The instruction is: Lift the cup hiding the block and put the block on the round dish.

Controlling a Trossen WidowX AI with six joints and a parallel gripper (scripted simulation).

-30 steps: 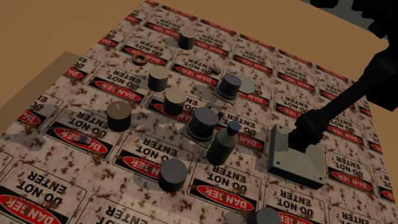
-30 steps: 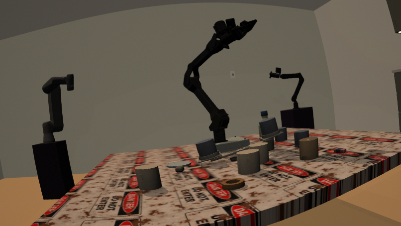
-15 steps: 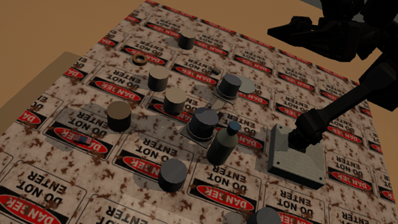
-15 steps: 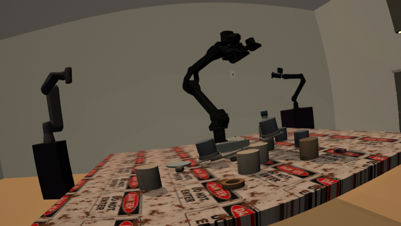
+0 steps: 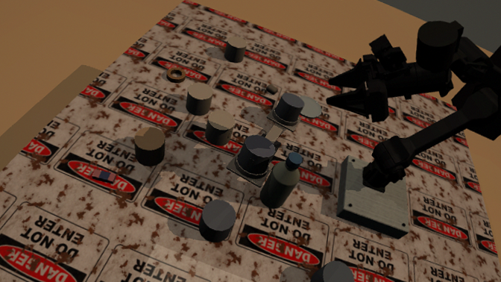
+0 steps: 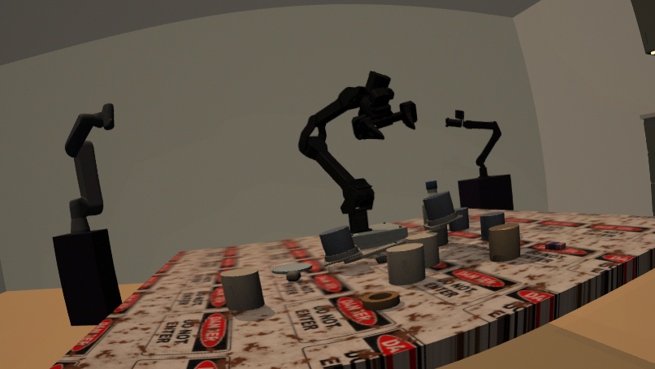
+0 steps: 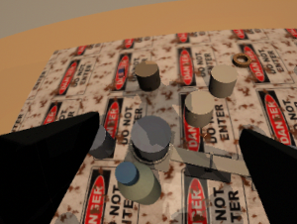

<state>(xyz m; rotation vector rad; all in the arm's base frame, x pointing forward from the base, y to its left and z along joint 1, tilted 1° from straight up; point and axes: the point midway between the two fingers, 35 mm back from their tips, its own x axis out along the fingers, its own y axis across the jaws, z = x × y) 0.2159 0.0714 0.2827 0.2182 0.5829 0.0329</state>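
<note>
My gripper tip is now 260 mm above the green block, 200 mm to the left of it and 40 mm short of it. Round my gripper tip: round grey dish 310 mm to the right, 300 mm below, 30 mm behind; then small dark lump 320 mm to the right, 290 mm below, 100 mm ahead; then green bottle 190 mm below, 70 mm to the left.
</note>
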